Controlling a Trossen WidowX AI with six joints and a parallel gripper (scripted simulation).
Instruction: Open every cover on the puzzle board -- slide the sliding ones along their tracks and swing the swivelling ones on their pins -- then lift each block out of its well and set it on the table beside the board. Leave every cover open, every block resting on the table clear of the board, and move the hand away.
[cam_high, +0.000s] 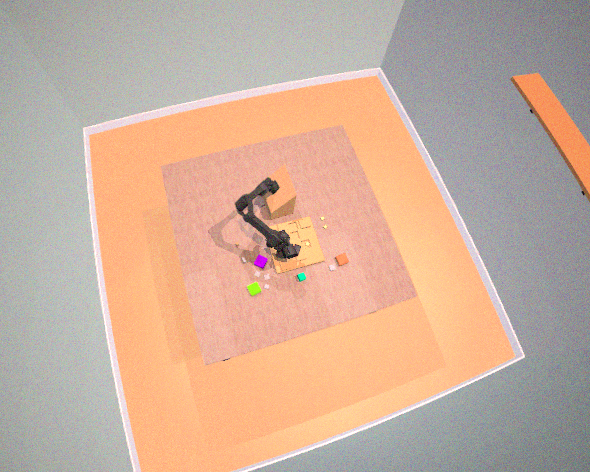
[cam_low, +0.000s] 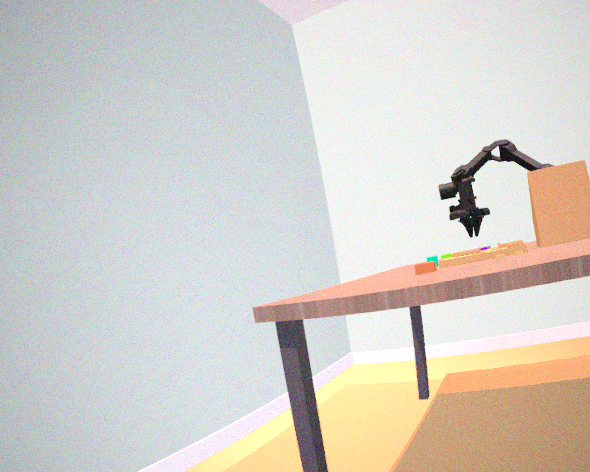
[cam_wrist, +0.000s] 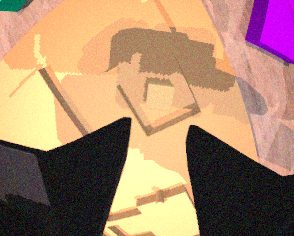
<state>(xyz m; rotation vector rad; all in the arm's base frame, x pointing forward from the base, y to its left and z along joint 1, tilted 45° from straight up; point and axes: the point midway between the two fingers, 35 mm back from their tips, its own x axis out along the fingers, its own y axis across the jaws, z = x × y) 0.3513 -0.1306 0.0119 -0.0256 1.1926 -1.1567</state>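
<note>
Right now the magenta block is 13 cm to the right of my gripper tip, 6 cm below it and 1 cm behind it. From my gripper tip the other things lie so: orange block (31 cm to the left, 17 cm ahead, 6 cm below); lime green block (23 cm to the right, 13 cm ahead, 6 cm below); teal block (17 cm ahead, 6 cm below, 4 cm to the left).
</note>
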